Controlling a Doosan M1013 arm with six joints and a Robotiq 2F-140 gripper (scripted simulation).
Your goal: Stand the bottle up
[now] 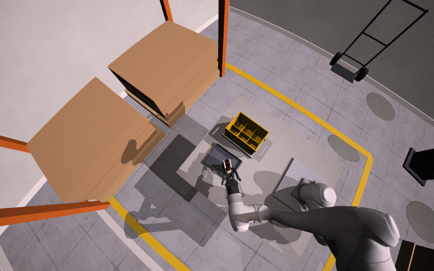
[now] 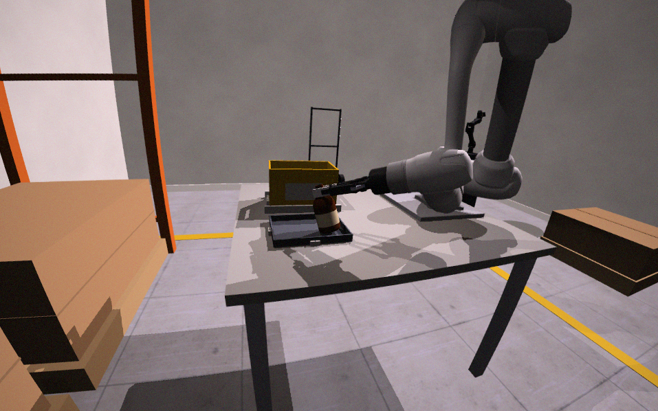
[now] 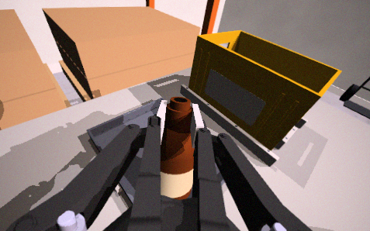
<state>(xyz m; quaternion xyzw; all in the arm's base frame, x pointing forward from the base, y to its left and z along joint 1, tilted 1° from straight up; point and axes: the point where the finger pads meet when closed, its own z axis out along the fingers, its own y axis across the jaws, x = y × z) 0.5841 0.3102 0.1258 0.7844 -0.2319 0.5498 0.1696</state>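
My hand is 60 mm above the brown bottle. The rest, counted from my hand: dark grey tray (140 mm below, 50 mm ahead, 10 mm to the right); then yellow crate (280 mm to the right, 80 mm ahead, 60 mm below).
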